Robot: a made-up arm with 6 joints. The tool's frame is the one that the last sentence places.
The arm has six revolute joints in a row. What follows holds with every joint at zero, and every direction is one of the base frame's.
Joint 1 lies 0.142 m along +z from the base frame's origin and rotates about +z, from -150 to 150 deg.
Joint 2 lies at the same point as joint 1 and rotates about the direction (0.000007, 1, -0.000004), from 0 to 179.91 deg.
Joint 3 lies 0.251 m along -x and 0.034 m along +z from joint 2 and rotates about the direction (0.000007, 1, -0.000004), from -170 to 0 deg.
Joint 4 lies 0.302 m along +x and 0.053 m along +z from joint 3 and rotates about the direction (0.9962, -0.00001, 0.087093), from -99.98 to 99.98 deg.
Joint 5 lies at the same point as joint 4 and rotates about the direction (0.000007, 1, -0.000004), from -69.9 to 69.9 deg.
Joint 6 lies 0.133 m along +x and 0.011 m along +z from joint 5 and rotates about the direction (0.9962, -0.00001, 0.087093), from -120 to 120 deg.
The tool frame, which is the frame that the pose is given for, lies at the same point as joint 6; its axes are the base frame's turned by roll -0.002, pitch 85.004 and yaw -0.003 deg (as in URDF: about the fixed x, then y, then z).
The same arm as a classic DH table. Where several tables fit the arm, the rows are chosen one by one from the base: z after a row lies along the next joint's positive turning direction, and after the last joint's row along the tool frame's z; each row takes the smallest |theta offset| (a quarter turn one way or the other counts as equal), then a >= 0, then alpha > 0; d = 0 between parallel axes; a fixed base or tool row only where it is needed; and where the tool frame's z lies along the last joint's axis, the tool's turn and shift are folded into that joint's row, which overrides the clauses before.
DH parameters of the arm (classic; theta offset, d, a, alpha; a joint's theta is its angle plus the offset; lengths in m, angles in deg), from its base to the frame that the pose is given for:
joint 1: 0 0.142 0 -90
joint 2: 7.71 0 -0.2533 0
joint 3: 77.29 0 -0.0265 90
joint 4: 0 0.3055 0 -90
joint 5: 0 0 0.0006 90
joint 6: 0 0.1335 0 0
Joint limits (deg, base to tool): -150..150 0..179.91 -170..0 -99.98..99.98 -69.9..69.9 -120..120

